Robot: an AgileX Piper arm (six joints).
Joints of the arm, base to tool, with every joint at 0 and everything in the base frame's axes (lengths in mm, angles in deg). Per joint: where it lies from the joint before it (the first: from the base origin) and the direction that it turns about. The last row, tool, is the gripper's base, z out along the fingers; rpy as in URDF.
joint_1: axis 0 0 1 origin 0.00 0.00 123.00
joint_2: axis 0 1 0 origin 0.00 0.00 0.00
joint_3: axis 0 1 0 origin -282.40 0.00 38.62
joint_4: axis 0.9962 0 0.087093 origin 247.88 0.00 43.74
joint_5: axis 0 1 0 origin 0.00 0.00 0.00
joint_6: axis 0.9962 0 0.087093 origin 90.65 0.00 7.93
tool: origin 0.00 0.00 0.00 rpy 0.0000 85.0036 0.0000
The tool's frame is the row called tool.
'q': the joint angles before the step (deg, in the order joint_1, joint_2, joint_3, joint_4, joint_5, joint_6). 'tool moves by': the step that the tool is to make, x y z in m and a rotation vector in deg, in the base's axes. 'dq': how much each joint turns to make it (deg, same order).
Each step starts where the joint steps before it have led.
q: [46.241, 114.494, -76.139, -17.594, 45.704, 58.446]
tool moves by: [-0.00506, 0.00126, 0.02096, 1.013, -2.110, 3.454]
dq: [0.701, -3.073, -0.001, -0.145, 0.270, -2.896]
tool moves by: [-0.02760, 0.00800, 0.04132, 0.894, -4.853, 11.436]
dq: [4.048, -7.019, 1.293, -0.859, 0.163, -7.595]
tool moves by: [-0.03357, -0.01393, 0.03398, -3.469, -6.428, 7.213]
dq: [4.306, -8.738, 4.705, -6.842, 2.759, -1.400]
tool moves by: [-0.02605, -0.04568, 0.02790, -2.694, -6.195, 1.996]
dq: [0.686, -11.996, 8.363, -6.412, 2.491, -0.457]
